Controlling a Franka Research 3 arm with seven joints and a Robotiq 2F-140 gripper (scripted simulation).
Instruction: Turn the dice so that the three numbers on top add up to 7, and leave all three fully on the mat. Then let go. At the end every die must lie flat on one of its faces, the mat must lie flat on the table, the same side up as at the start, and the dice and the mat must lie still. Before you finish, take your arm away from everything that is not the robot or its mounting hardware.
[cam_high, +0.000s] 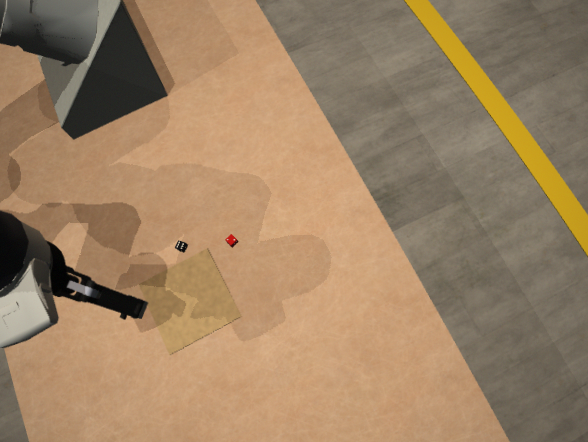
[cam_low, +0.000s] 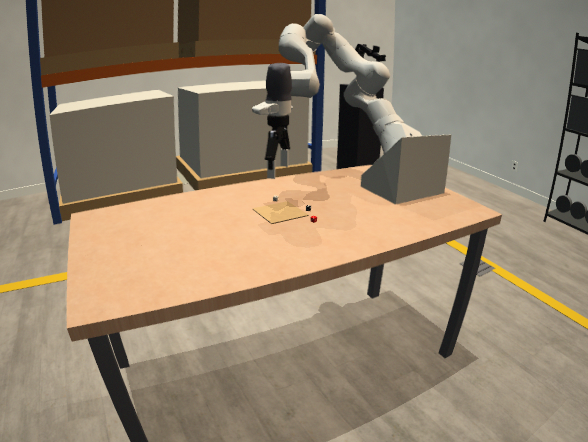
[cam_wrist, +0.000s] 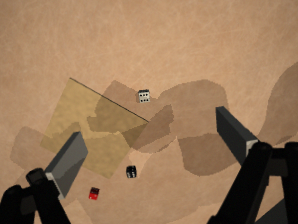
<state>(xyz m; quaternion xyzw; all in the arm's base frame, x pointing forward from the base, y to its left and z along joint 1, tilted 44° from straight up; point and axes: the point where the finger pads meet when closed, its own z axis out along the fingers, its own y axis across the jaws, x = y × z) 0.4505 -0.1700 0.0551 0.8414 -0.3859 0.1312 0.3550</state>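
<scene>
The white die is 110 mm below my hand and 10 mm ahead of it. Also, from my hand: black die: 130 mm to the left, 110 mm below, 40 mm behind; then red die: 220 mm to the left, 110 mm below, 10 mm behind; then tan mat: 120 mm below, 100 mm to the left, 50 mm ahead.
</scene>
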